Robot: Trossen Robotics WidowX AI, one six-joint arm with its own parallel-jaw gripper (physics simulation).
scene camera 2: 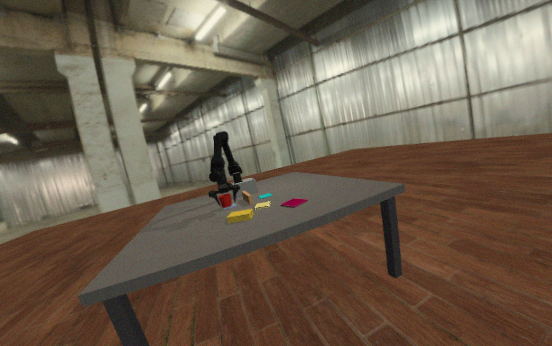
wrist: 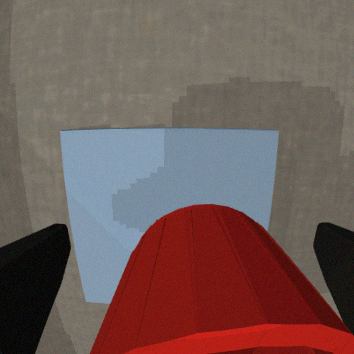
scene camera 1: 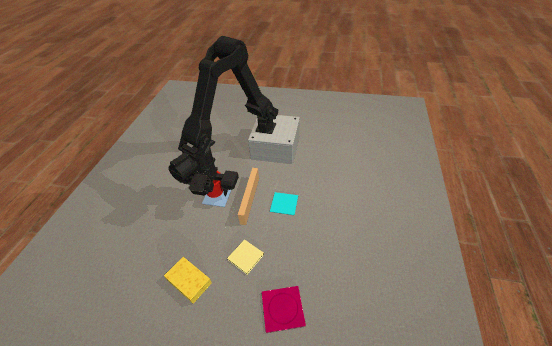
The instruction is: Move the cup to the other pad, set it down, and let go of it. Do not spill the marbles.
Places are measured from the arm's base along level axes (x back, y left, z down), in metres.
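Pixels of known places: gripper, fingertip midpoint: (scene camera 2: 227,204) (wrist: 195,238) (scene camera 1: 213,193); arm's base at its link origin: (scene camera 2: 238,182) (scene camera 1: 265,127).
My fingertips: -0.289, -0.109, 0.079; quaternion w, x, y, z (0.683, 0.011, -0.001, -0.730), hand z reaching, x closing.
Ahead of a thing's pixels: the offset from my fingertips to its top centre, as dx, dy, dz. "spot": to the spot under its first point.
The red cup {+0.023, -0.007, -0.053} (scene camera 1: 215,189) (scene camera 2: 226,200) (wrist: 210,280) stands upright on the light blue pad {+0.007, +0.009, +0.018} (scene camera 1: 215,202) (wrist: 110,155). The gripper (scene camera 1: 216,193) (scene camera 2: 227,202) (wrist: 192,235) is open and low over the pad, with one finger on each side of the cup. In the wrist view there are gaps between the fingers and the cup wall. The cup's inside and the marbles are hidden. The cyan pad {+0.030, +0.244, +0.018} (scene camera 1: 284,203) (scene camera 2: 265,196) lies flat on the other side of the wooden bar, with no cup on it.
The wooden bar {spot: -0.008, +0.135, -0.033} (scene camera 1: 248,196) (scene camera 2: 247,197) stands between the two pads. A pale yellow square {spot: -0.191, +0.184, +0.011} (scene camera 1: 245,257) (scene camera 2: 262,205), a yellow sponge {-0.294, +0.053, -0.009} (scene camera 1: 187,279) (scene camera 2: 240,216) and a magenta square {spot: -0.303, +0.326, +0.013} (scene camera 1: 283,309) (scene camera 2: 294,202) lie farther from the arm's grey base box (scene camera 1: 271,151).
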